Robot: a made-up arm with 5 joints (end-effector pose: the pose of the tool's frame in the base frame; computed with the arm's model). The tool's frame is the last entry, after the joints. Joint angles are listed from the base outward.
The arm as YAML. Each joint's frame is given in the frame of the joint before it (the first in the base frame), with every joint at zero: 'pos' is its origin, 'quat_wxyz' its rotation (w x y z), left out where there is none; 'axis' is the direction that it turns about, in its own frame. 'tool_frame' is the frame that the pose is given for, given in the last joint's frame.
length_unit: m
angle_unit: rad
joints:
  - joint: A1
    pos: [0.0, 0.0, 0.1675]
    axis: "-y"
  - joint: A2
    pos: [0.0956, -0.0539, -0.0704]
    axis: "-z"
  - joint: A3
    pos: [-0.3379, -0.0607, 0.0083]
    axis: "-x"
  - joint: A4
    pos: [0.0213, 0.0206, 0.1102]
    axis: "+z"
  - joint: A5
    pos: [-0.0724, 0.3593, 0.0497]
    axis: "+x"
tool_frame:
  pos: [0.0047, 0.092, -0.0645]
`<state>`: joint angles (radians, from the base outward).
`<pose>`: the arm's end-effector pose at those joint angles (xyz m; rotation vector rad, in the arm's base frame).
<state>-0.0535 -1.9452 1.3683 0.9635 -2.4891</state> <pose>0.1873 -0.6146 0.0226 0.6469 2.0464 0.0695</pose>
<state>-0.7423 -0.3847 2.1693 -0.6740 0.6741</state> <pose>-0.2815 -0.2358 -0.2696 -1.0675 -0.3506 0.6088</pose>
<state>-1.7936 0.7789 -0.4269 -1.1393 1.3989</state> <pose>0.2171 -0.0332 -0.0777 -0.4057 -0.1709 -1.8925</pose>
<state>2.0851 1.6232 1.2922 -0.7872 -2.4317</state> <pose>0.0968 0.1271 0.5146 -0.5039 1.8528 -1.0095</pose>
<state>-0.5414 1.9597 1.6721 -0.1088 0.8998</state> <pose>-0.0404 0.2239 -0.4747 -1.1372 1.0263 -1.7152</pose>
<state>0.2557 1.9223 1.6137 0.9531 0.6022</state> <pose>0.4965 0.6109 -0.0203 0.3489 1.1324 -1.1309</pose>
